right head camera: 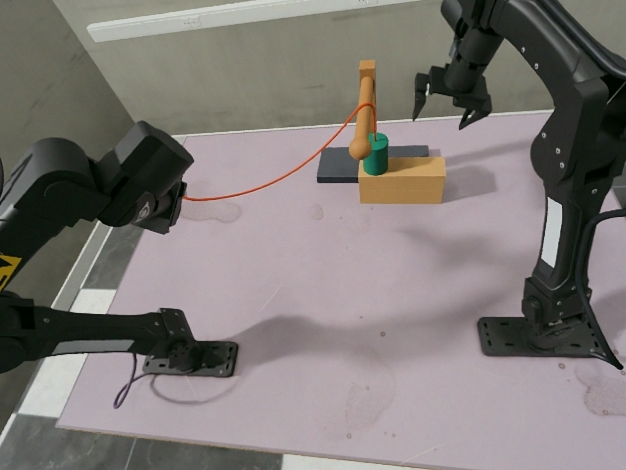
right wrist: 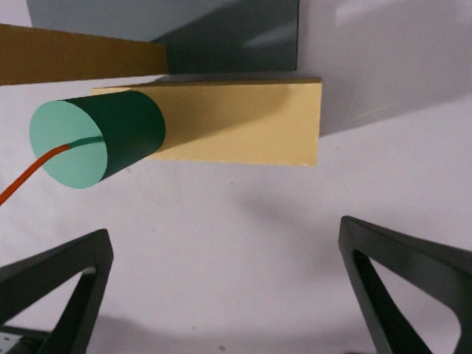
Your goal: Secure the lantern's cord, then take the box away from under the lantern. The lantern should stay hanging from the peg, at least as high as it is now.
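Places are measured from the left arm's base along level axes (x ahead, y left, z up), in millimetres.
Pixels of known places: left gripper, fingertip midpoint: (right head camera: pixel 179 192); right gripper, fingertip midpoint: (right head camera: pixel 436 123) (right wrist: pixel 225 235); left arm's base at its link origin: (right head camera: pixel 190 358) (right wrist: pixel 35 345); right arm's base at its link origin: (right head camera: pixel 537 336).
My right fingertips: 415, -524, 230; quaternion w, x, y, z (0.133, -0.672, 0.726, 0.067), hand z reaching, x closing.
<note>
Ahead of a thing's pixels: the offset from my right fingertips to its middle, as dx, dy, dz. Level surfaces: height alone.
The green lantern {+28, +123, -96} (right head camera: pixel 375 157) (right wrist: pixel 132 120) is upright at the left end of the tan box {+23, +63, -186} (right head camera: pixel 401 189) (right wrist: pixel 240 125); whether its bottom touches the box is hard to tell. Its orange cord (right head camera: pixel 283 177) (right wrist: pixel 30 172) rises from its top, passes over the round wooden peg {-31, +142, +64} (right head camera: pixel 364 108) and sags down left to my left gripper (right head camera: pixel 182 198). That gripper is shut on the cord's far part; its fingertips are mostly hidden by the wrist. My right gripper (right head camera: pixel 437 123) (right wrist: pixel 225 235) is open and empty, high above the table, behind and right of the box in the head view.
A wooden post {+84, +134, -59} (right wrist: pixel 80 57) rises from a dark base (right head camera: pixel 337 166) (right wrist: pixel 235 50) behind the box. The pink table {dz -236} (right head camera: pixel 303 283) bears both arm mounts. A purple loop of cable (right head camera: pixel 121 397) hangs near the left arm's mount. The wall stands behind the table.
</note>
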